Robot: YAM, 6 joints.
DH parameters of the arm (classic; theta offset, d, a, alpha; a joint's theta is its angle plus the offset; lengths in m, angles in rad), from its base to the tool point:
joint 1: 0 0.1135 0.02 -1.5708
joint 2: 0 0 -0.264 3.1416
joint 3: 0.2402 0 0.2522 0
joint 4: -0.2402 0 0.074 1.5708
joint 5: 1.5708 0 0 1.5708
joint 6: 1.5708 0.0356 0 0
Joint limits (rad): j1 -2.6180..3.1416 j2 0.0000..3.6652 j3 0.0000..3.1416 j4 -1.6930..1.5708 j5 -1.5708..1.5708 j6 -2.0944..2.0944
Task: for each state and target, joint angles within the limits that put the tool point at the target. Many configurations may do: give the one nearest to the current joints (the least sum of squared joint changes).
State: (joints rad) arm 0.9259 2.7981 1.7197 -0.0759 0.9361 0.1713
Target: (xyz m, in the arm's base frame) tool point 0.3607 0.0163 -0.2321
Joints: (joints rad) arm 0.1252 3.1803 1.6745 -0.0615 0.9456 0.1713
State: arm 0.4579 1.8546 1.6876 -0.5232 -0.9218 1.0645
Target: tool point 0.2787 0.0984 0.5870
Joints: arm 0.2477 1.6007 2.1763 -0.3053 -0.8634 1.0645
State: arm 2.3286 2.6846 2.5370 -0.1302 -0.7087 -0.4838
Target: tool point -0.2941 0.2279 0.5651
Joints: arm 2.4107 1.8912 2.4730 -0.4138 -0.8451 -0.4838
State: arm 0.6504 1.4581 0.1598 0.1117 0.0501 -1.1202
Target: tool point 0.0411 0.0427 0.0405
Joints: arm 0.7817 1.3310 0.0187 -0.4299 -0.0379 -1.1202
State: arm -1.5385 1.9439 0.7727 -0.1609 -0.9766 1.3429
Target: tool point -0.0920 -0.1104 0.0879
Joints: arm -2.4672 1.4687 0.3496 -0.5912 -0.9418 1.3429
